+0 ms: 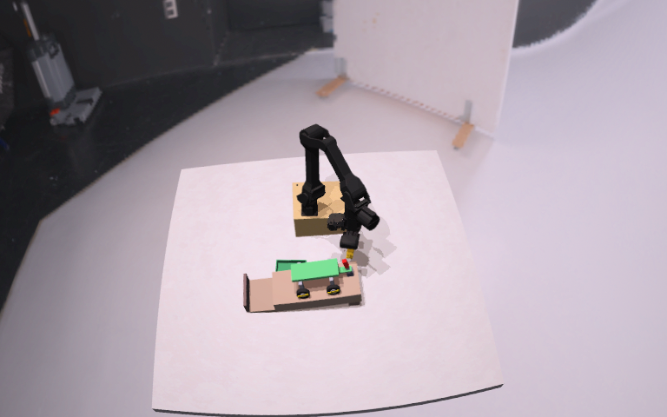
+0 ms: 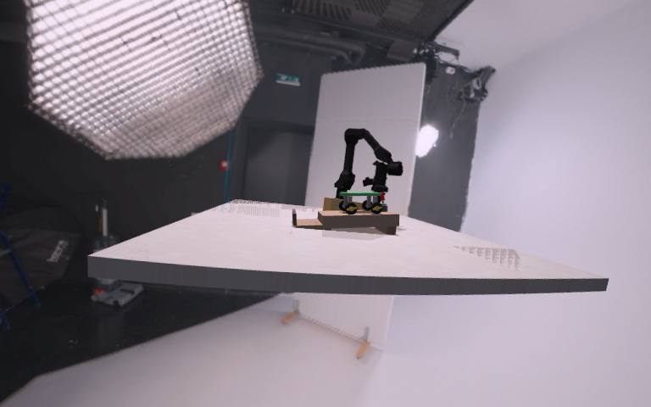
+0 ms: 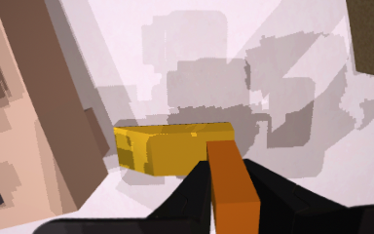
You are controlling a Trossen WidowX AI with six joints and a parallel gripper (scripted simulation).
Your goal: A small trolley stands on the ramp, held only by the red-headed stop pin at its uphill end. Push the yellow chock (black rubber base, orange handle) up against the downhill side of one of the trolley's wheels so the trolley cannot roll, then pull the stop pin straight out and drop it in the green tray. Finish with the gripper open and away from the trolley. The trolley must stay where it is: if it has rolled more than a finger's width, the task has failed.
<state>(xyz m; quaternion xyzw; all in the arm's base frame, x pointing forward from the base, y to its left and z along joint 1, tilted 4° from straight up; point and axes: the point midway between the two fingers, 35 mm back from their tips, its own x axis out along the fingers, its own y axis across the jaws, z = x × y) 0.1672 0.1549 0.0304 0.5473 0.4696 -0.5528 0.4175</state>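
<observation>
Right now the yellow chock is 2 cm ahead of my gripper tip, 1 cm to the right of it and 1 cm below it. The rest, counted from my gripper tip: trolley (16 cm ahead, 13 cm to the right, 1 cm above); red-headed stop pin (14 cm ahead, 3 cm to the right, 3 cm above); ramp (16 cm ahead, 14 cm to the right, 5 cm below).
</observation>
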